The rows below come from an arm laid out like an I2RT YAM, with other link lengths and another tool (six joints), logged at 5 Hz.
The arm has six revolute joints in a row. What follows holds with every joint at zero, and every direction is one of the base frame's. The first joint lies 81.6 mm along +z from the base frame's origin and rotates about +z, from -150 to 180 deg. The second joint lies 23 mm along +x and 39 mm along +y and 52.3 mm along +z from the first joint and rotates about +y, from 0 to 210 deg. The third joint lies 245.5 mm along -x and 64 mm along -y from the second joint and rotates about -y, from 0 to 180 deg. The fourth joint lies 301.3 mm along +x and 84.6 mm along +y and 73.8 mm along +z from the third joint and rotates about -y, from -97 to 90 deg. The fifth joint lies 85.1 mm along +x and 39 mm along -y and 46.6 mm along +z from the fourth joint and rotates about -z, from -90 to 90 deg. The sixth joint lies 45.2 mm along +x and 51.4 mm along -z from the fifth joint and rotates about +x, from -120 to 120 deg. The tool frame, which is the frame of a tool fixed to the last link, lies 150 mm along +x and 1 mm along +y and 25 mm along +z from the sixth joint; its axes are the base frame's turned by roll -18.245, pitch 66.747 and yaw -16.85 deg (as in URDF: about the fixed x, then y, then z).
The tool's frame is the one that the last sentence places.
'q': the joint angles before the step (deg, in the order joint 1, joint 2, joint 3, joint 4, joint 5, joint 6). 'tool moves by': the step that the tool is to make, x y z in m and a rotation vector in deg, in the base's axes. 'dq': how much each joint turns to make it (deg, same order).
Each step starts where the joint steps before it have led.
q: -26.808, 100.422, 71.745, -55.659, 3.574, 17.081
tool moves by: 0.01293, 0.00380, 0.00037, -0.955, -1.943, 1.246
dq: 1.246, 0.000, -0.306, 2.471, 0.000, 0.000
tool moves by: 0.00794, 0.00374, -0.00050, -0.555, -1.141, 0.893
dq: 0.918, 0.021, -0.328, 1.617, 0.022, 0.022
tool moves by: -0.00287, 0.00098, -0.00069, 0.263, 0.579, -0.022
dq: -0.043, 0.002, 0.001, -0.634, -0.001, -0.021
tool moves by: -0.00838, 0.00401, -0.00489, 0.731, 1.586, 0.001
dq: 0.021, -0.002, -0.613, -1.137, 0.001, 0.020
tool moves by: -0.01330, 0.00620, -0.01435, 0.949, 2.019, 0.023
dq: 0.000, 0.000, -2.426, 0.196, -0.022, -0.021
